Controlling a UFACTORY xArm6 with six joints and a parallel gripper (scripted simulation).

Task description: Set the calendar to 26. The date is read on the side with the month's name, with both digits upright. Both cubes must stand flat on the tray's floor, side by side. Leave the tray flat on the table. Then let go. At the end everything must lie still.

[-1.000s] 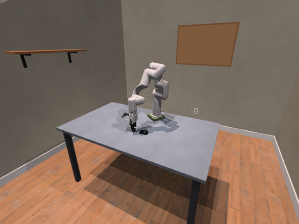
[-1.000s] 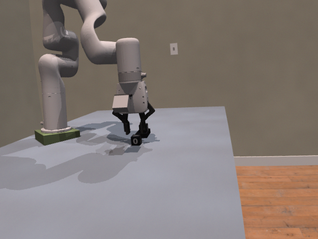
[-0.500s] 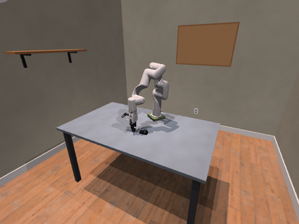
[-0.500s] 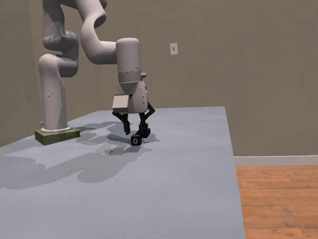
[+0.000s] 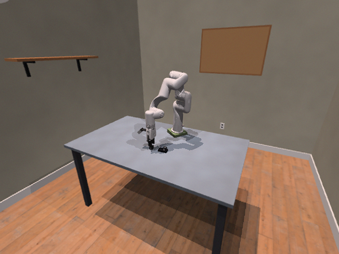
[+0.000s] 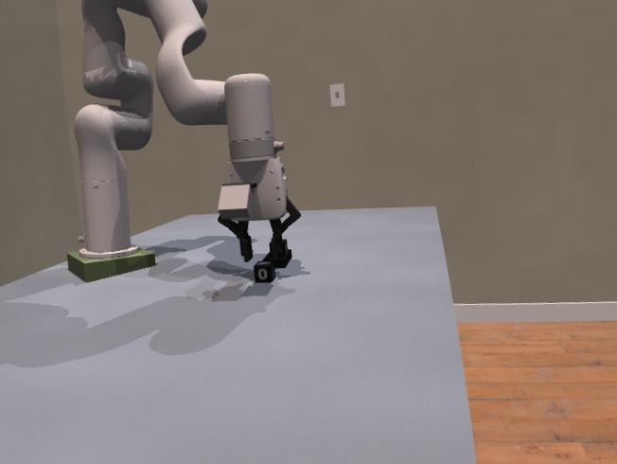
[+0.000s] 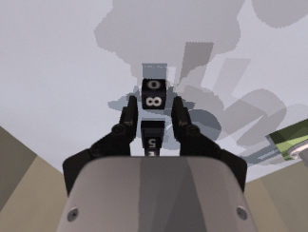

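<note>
My hand is 40 mm above the black cube. Also, from my hand: black calendar tray 100 mm to the left, 50 mm below, 30 mm behind.
</note>
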